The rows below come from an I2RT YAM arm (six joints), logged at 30 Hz.
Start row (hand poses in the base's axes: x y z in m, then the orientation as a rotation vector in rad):
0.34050, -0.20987, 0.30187, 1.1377, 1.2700, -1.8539
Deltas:
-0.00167, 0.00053, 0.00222, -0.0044, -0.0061, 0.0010
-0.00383, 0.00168, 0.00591, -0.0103, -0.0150, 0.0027
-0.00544, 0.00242, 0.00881, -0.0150, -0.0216, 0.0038
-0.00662, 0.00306, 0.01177, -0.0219, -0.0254, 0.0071
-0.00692, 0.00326, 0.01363, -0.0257, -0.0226, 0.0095
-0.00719, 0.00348, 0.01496, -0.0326, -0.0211, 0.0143
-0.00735, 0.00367, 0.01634, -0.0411, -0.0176, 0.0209
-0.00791, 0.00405, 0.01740, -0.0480, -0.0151, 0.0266
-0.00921, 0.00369, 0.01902, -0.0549, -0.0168, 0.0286
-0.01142, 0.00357, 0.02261, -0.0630, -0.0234, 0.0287
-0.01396, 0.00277, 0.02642, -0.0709, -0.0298, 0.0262
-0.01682, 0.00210, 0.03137, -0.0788, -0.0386, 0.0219
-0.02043, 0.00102, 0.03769, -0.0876, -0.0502, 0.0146
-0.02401, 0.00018, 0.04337, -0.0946, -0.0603, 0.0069
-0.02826, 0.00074, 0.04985, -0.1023, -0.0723, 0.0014
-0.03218, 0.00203, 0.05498, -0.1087, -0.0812, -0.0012
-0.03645, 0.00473, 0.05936, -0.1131, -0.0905, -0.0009
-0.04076, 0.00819, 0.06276, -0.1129, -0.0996, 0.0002
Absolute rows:
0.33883, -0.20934, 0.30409, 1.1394, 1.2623, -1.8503
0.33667, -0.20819, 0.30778, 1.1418, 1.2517, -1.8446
0.33506, -0.20745, 0.31068, 1.1436, 1.2434, -1.8406
0.33388, -0.20681, 0.31364, 1.1402, 1.2352, -1.8381
0.33358, -0.20661, 0.31550, 1.1340, 1.2335, -1.8403
0.33331, -0.20639, 0.31683, 1.1252, 1.2287, -1.8409
0.33315, -0.20620, 0.31821, 1.1126, 1.2240, -1.8425
0.33259, -0.20582, 0.31927, 1.1023, 1.2200, -1.8432
0.33129, -0.20618, 0.32089, 1.0983, 1.2125, -1.8432
0.32908, -0.20630, 0.32448, 1.0991, 1.2004, -1.8413
0.32654, -0.20710, 0.32829, 1.1020, 1.1877, -1.8413
0.32368, -0.20777, 0.33324, 1.1081, 1.1730, -1.8407
0.32007, -0.20885, 0.33956, 1.1183, 1.1548, -1.8403
0.31649, -0.20969, 0.34524, 1.1286, 1.1392, -1.8405
0.31224, -0.20913, 0.35172, 1.1381, 1.1225, -1.8379
0.30832, -0.20784, 0.35685, 1.1435, 1.1100, -1.8352
0.30405, -0.20514, 0.36123, 1.1479, 1.1004, -1.8292
0.29974, -0.20168, 0.36463, 1.1539, 1.0960, -1.8211

